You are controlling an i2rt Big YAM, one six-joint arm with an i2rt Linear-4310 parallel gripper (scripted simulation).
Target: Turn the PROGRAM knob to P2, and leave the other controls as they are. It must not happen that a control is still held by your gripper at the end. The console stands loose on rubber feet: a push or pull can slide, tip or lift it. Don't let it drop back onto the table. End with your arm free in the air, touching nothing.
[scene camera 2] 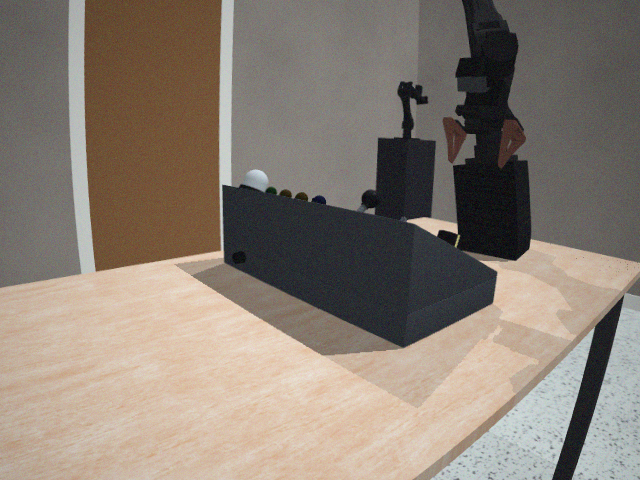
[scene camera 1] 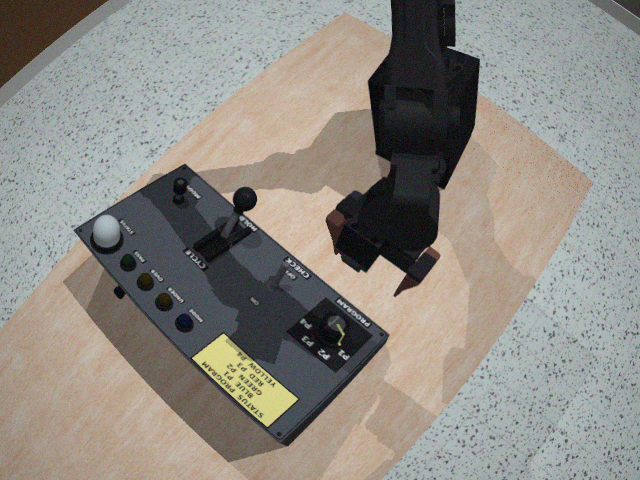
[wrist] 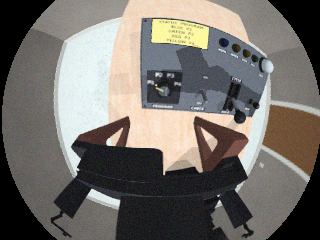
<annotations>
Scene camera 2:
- my gripper: 474,164
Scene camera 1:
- my gripper: 367,273
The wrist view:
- my gripper: 161,119
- dark grey console: 179,59
</annotations>
